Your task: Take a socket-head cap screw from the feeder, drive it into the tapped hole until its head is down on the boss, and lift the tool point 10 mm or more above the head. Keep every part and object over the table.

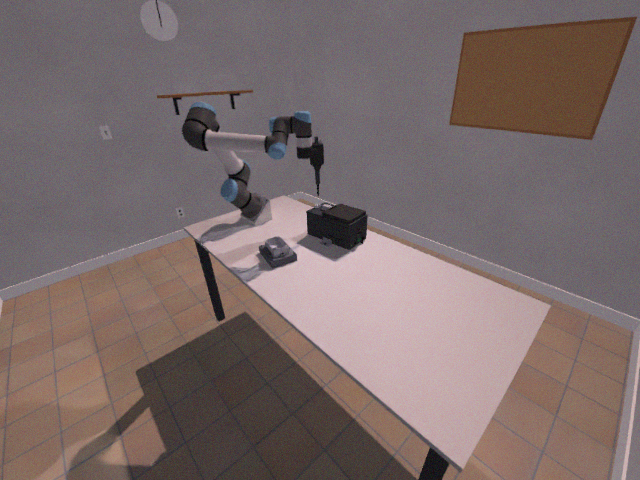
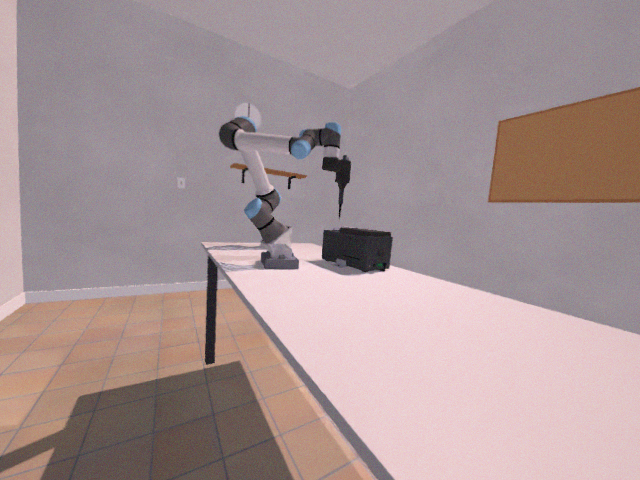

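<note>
The black screw feeder (image 1: 334, 227) (image 2: 355, 249) stands on the table (image 1: 392, 310) (image 2: 439, 351), with light metal parts on top at its end nearer the arm base. My screwdriver (image 1: 317, 194) (image 2: 339, 217) points straight down, its tip a short way above that end of the feeder and apart from it. Whether a screw sits on the tip is too small to tell. A grey metal part (image 1: 278, 247) (image 2: 280, 252) sits on a dark base (image 1: 281, 260) (image 2: 280, 263) near the table's left long edge. Its boss and tapped hole cannot be made out.
The arm's base (image 1: 260, 210) stands at the far end of the table, behind the grey part and the feeder. A small grey piece (image 1: 325, 241) (image 2: 340, 262) is at the feeder's near side. A wall shelf (image 1: 206, 94) (image 2: 273, 172) hangs behind the arm.
</note>
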